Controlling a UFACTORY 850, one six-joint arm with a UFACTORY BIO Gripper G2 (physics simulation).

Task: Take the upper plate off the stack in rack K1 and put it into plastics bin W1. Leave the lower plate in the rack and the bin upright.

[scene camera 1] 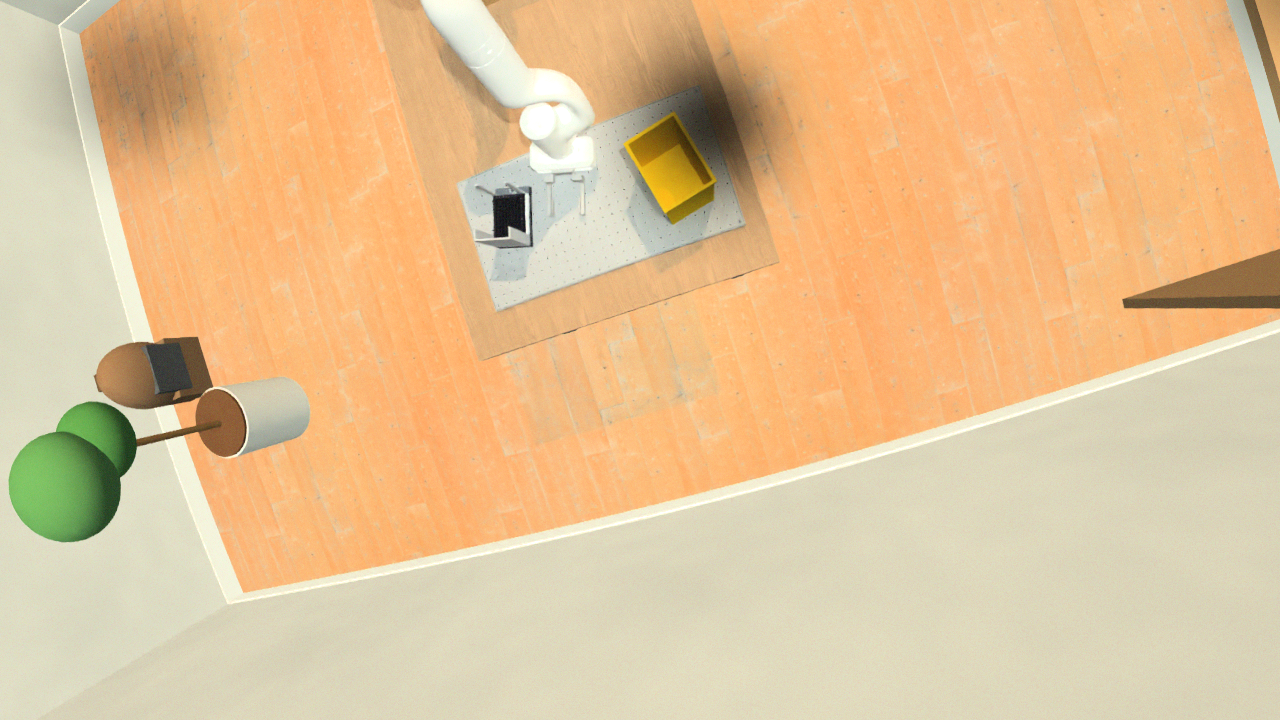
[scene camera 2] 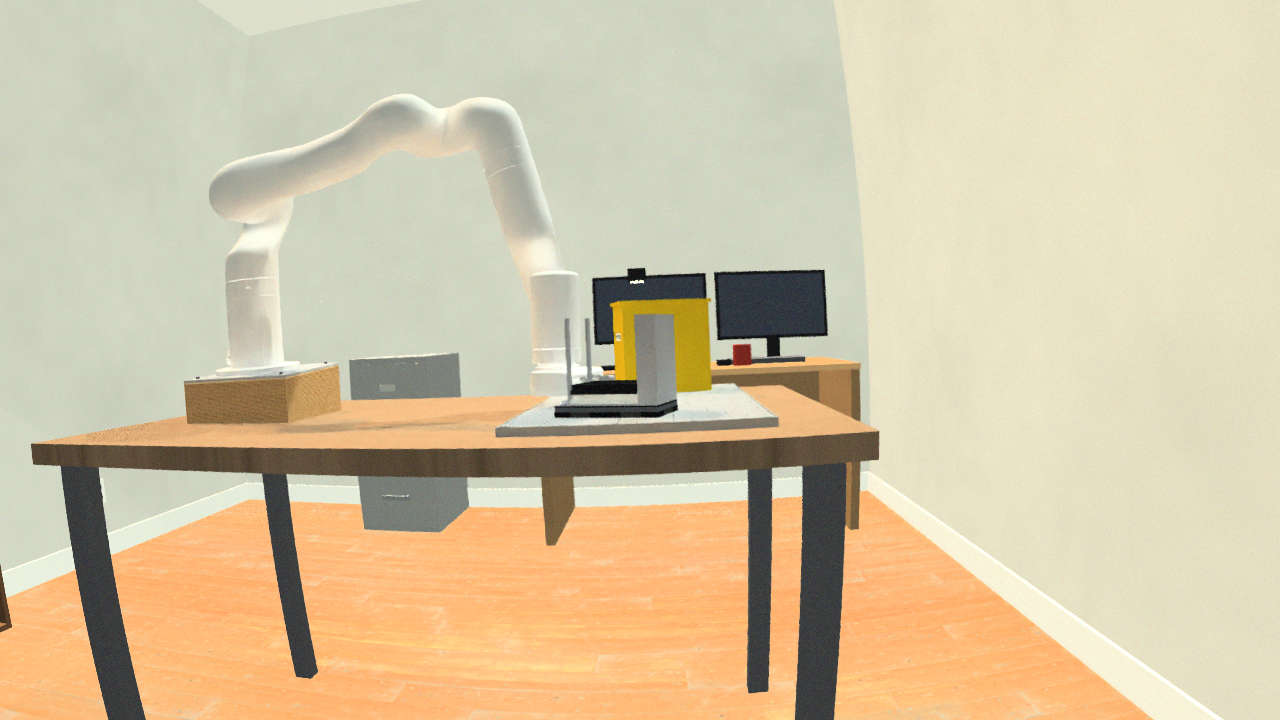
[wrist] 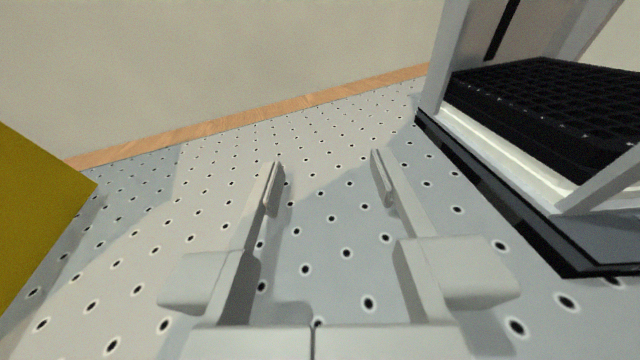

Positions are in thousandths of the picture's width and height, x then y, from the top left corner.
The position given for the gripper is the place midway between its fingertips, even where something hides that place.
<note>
In view: the gripper (scene camera 1: 443,299), a black plate (scene camera 1: 397,292), a yellow plastics bin W1 (scene camera 1: 521,217) and a perforated board (scene camera 2: 593,587).
The black plate is seen too in scene camera 2 (scene camera 2: 479,537) and in the wrist view (wrist: 891,324). The yellow plastics bin W1 is seen too in scene camera 2 (scene camera 2: 540,442).
</note>
